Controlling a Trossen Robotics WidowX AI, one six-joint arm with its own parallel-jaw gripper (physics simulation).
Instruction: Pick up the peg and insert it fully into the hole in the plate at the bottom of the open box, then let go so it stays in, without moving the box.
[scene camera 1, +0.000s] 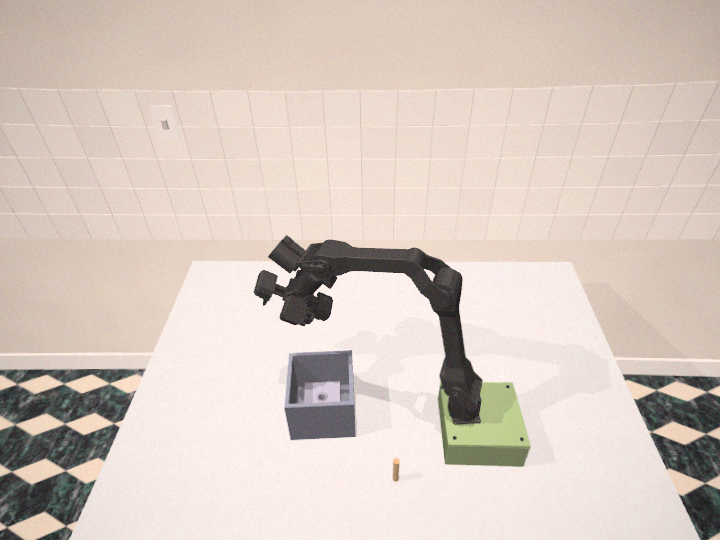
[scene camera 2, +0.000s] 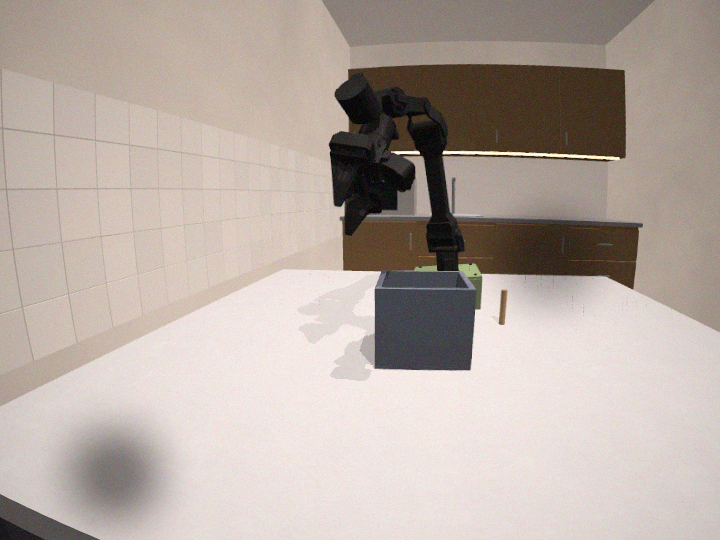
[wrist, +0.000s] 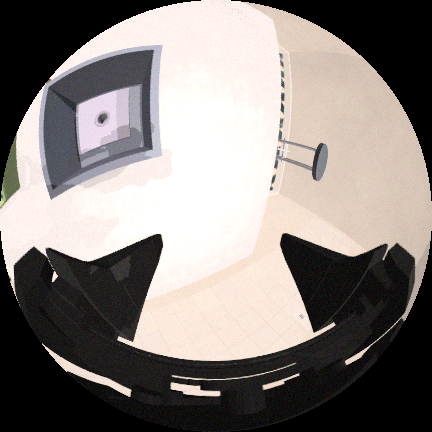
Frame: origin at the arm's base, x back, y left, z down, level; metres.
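Where they show: gripper, fingertip midpoint: (scene camera 1: 281, 310) (scene camera 2: 342, 221) (wrist: 223, 240); arm's base, origin of the base link: (scene camera 1: 464, 412).
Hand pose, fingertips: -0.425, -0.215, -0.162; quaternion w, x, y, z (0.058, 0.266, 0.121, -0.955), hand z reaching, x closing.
Each offset is from my fingertips to the top centre of the thing, as dx, dy, dz. "spot": to the spot under its first point. Level surfaces: height alone.
The small orange-brown peg {+0.251, +0.322, +0.164} (scene camera 1: 396, 469) (scene camera 2: 503, 306) stands upright on the table, to the right of the box and in front of the green base in the first scene view. The open grey-blue box {+0.087, +0.129, +0.106} (scene camera 1: 321, 421) (scene camera 2: 424, 328) (wrist: 156, 100) stands upright on the table. Inside at its bottom lies a pale plate {+0.087, +0.129, +0.183} (scene camera 1: 334, 388) (wrist: 90, 132) with a round hole {spot: +0.087, +0.119, +0.197} (scene camera 1: 322, 396) (wrist: 102, 118); the hole shows no peg in it. My gripper (wrist: 223, 240) is open and empty, its fingers wide apart. It hangs high above the table, behind the box in the first scene view, well away from the peg.
The arm rises from a green base block (scene camera 1: 488, 454) (scene camera 2: 478, 290) at the right of the box in the first scene view. The white table {dz +0.244} (scene camera 1: 232, 494) (scene camera 2: 261, 453) ends at a tiled wall (scene camera 1: 378, 162) behind. A round grey stool-like object (wrist: 321, 161) shows beyond the table edge.
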